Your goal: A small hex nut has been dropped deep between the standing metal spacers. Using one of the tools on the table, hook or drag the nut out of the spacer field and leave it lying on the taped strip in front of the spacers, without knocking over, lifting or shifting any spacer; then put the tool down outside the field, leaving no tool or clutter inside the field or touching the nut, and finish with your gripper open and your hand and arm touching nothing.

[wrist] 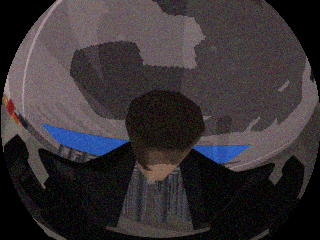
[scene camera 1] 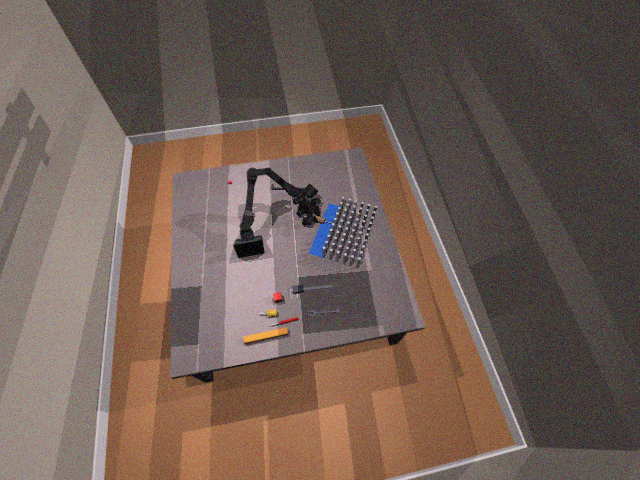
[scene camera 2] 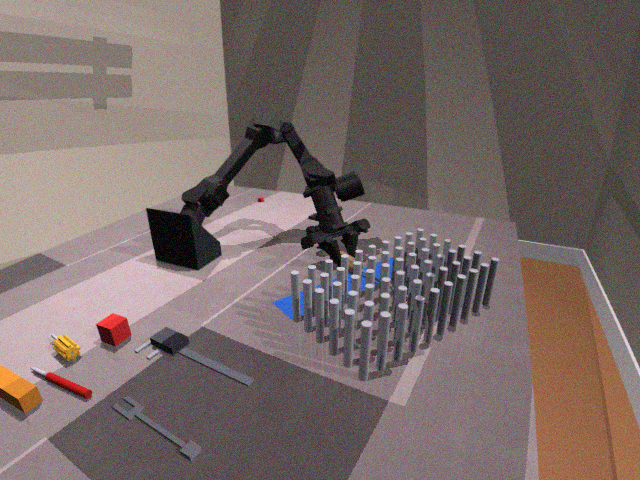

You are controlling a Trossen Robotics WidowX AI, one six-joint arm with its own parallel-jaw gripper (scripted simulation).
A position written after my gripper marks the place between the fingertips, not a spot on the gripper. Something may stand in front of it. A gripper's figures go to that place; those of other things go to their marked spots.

Labels:
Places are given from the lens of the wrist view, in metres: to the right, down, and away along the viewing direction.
my gripper [wrist: 158, 146]: 0.00, 0.02, 0.10
brown-handled tool [wrist: 163, 126]: 0.00, 0.00, 0.04
blue taped strip [wrist: 97, 145]: -0.09, 0.03, 0.14
The marked spots on the brown-handled tool and the blue taped strip are 0.13 m apart.

